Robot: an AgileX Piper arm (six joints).
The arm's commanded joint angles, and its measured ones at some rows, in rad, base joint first. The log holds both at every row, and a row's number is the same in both.
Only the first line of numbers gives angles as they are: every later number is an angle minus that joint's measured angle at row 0.
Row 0, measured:
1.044 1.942 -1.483 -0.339 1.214 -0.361
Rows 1 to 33, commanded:
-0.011 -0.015 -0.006 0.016 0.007 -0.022
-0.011 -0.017 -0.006 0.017 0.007 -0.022
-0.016 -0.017 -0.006 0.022 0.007 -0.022
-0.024 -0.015 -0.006 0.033 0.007 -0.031
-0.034 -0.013 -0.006 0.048 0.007 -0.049
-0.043 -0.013 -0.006 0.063 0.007 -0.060
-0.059 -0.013 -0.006 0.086 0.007 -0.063
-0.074 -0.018 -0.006 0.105 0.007 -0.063
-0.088 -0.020 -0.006 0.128 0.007 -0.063
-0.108 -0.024 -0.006 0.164 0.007 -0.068
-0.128 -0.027 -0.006 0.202 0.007 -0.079
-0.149 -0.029 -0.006 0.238 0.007 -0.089
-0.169 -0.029 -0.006 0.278 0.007 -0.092
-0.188 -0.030 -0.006 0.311 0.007 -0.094
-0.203 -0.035 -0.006 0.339 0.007 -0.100
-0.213 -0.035 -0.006 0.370 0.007 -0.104
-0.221 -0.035 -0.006 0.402 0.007 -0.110
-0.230 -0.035 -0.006 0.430 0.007 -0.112
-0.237 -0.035 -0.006 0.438 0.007 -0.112
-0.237 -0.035 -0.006 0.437 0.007 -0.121
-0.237 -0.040 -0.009 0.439 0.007 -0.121
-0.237 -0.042 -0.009 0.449 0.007 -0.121
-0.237 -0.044 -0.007 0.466 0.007 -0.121
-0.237 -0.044 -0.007 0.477 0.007 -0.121
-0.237 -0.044 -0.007 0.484 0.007 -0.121
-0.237 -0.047 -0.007 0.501 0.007 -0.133
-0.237 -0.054 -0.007 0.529 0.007 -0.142
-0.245 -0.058 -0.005 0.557 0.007 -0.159
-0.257 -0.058 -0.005 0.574 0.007 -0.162
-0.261 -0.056 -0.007 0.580 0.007 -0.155
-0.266 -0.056 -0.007 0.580 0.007 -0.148
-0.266 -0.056 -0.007 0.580 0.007 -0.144
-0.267 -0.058 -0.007 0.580 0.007 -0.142
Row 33, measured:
-0.252 -0.043 -0.002 0.568 0.002 -0.141
